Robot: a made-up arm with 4 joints.
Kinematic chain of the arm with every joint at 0, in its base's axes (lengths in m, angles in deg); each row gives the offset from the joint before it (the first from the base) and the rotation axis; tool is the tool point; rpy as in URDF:
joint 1: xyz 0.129 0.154 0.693 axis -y
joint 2: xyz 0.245 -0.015 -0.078 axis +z
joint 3: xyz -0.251 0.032 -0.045 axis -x
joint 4: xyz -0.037 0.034 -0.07 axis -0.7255 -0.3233 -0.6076
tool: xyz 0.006 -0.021 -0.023 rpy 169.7 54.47 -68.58
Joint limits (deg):
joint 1: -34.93..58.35
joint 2: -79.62..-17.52
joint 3: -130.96..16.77
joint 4: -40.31..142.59
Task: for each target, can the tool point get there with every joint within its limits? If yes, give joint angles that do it. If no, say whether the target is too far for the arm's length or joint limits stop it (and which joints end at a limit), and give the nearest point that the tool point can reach.
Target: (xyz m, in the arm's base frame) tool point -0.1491 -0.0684 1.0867
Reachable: no: joint limits stop it (at a limit: joint 1, joint 2, joint 3, joint 4) | nearest point 0.0603 0.2897 0.6648 | short by 0.592 m
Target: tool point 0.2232 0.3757 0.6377
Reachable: yes | joints 35.76 -24.72 -90.00 -24.95
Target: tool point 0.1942 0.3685 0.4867
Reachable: yes | joints 1.14 -34.33 -20.45 -19.85
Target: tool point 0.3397 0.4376 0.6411
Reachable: yes | joints 40.70 -56.79 -9.89 127.61
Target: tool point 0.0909 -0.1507 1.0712
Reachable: no: joint limits stop it (at a limit: joint 1, joint 2, joint 3, joint 4) | nearest point 0.0603 0.2897 0.6648 | short by 0.600 m
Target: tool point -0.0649 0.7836 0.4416
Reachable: no: too far | nearest point 0.1269 0.4390 0.4735 | short by 0.396 m
